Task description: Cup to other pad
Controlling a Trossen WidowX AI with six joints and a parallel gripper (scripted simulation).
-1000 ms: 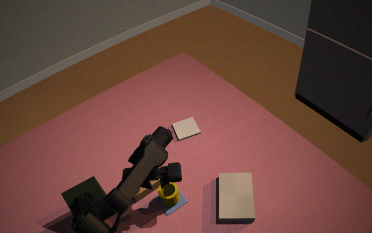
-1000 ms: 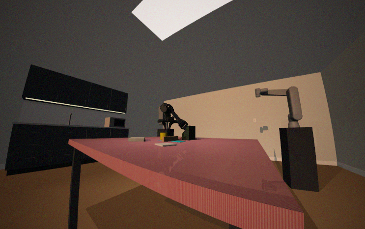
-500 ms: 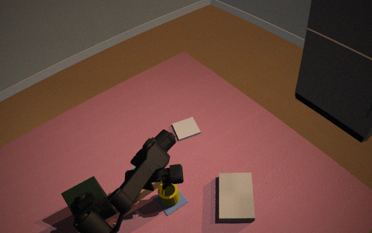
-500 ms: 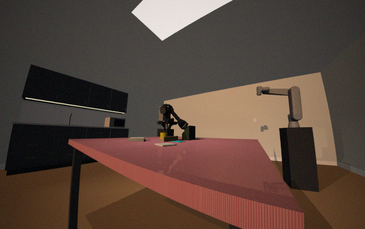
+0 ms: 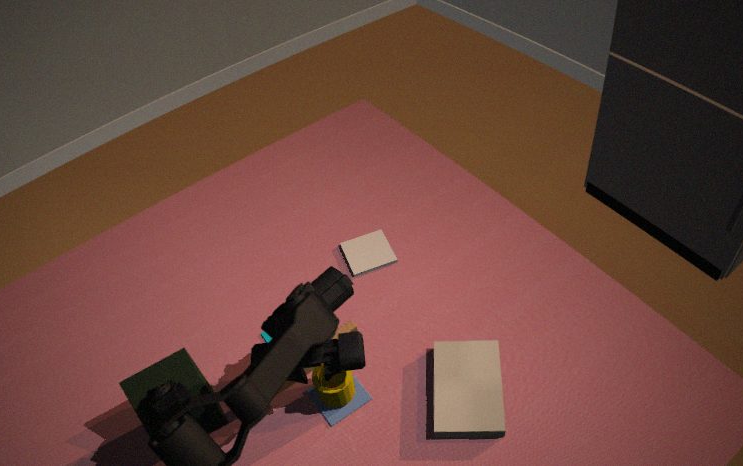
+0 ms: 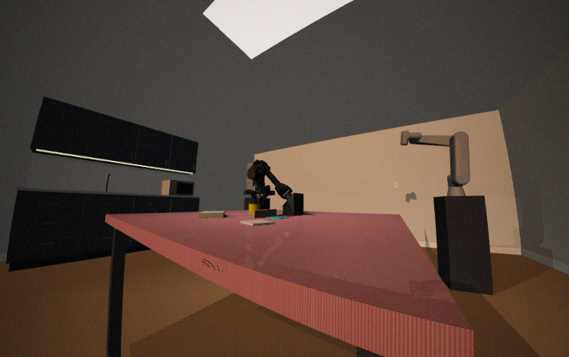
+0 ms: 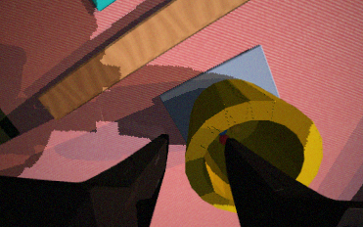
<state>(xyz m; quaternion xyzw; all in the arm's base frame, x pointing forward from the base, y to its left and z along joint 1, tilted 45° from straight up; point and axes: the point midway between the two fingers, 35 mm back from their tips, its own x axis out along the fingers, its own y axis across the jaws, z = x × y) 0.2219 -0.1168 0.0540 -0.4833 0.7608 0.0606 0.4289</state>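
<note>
Now: gripper tip 2 cm short of the yellow cup, 2 cm to the left of it and 2 cm above it. Round my gripper tip: wooden bar (3 cm ahead, 6 cm to the left, 5 cm below); grey-blue pad (2 cm ahead, 2 cm to the right, 6 cm below); green marble (4 cm ahead, 2 cm to the right, 4 cm below).
</note>
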